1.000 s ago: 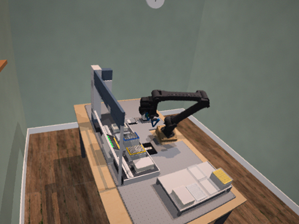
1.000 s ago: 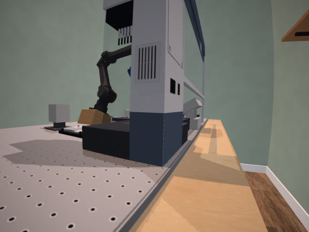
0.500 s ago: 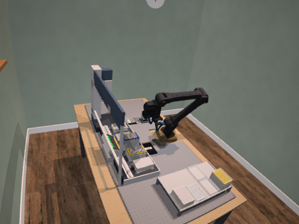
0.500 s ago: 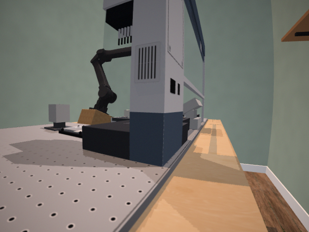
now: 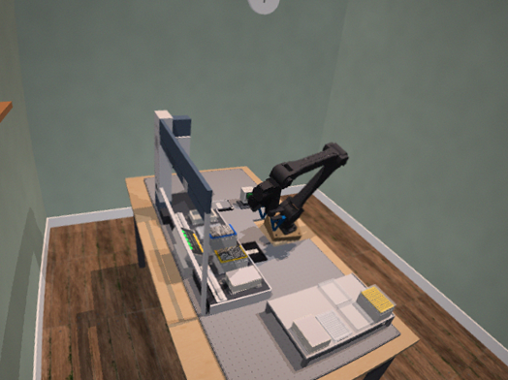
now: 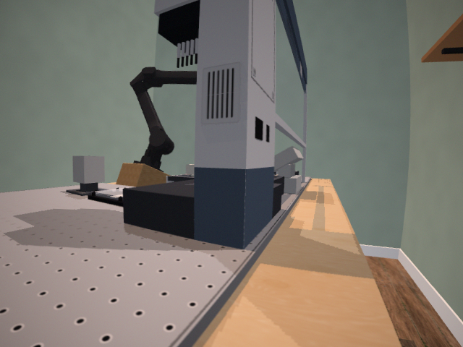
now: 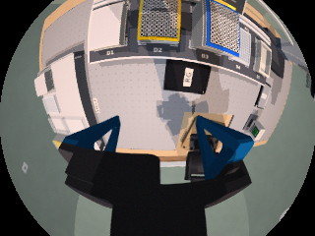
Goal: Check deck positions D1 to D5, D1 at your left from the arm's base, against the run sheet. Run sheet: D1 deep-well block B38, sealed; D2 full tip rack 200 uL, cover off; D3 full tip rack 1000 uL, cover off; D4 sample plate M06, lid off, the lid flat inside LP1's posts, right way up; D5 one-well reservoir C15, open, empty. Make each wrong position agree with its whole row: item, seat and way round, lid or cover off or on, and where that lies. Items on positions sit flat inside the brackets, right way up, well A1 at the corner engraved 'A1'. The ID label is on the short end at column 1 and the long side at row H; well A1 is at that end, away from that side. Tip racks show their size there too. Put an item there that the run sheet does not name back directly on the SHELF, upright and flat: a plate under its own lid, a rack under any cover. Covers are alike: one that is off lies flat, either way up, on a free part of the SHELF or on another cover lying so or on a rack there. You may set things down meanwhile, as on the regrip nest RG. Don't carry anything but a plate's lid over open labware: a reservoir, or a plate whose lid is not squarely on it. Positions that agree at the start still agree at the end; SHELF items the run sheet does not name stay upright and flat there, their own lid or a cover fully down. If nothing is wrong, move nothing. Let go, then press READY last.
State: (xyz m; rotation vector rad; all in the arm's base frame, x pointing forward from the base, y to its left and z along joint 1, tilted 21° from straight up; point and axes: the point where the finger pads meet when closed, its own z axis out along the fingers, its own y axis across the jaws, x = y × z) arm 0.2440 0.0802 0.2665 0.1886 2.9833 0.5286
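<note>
Right now the white block is 180 mm ahead of my hand, 160 mm below it and 100 mm to the left of it. Round my hand: yellow-framed tip rack (170 mm ahead, 140 mm below, 20 mm to the right); then gantry beam (320 mm ahead, 270 mm above, 210 mm to the right); then blue-framed tip rack (150 mm ahead, 140 mm to the right, 120 mm below).
</note>
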